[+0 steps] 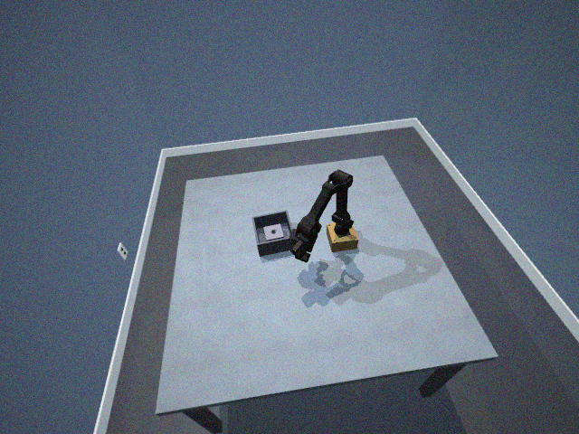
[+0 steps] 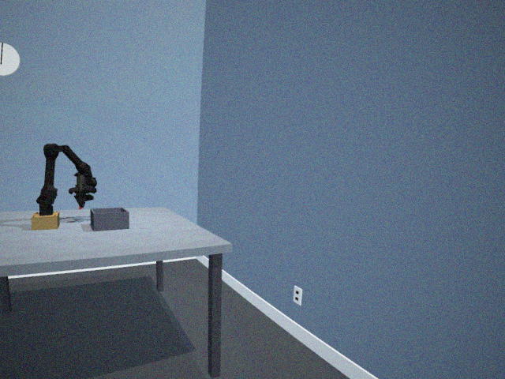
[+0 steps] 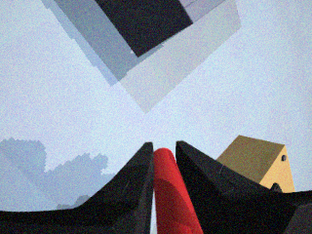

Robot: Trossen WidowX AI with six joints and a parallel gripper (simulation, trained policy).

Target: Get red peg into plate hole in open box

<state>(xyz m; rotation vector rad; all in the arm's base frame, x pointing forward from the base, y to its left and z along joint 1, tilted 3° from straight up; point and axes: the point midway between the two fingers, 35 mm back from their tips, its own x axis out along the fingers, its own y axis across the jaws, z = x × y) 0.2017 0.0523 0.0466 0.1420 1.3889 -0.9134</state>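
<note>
The pale square plate lies 17 cm to the right of my gripper tip, 12 cm ahead of it and 5 cm below it. Round my gripper tip: red peg: 3 cm above, 2 cm to the left; then grey box: 17 cm to the right, 12 cm ahead, 7 cm below.
</note>
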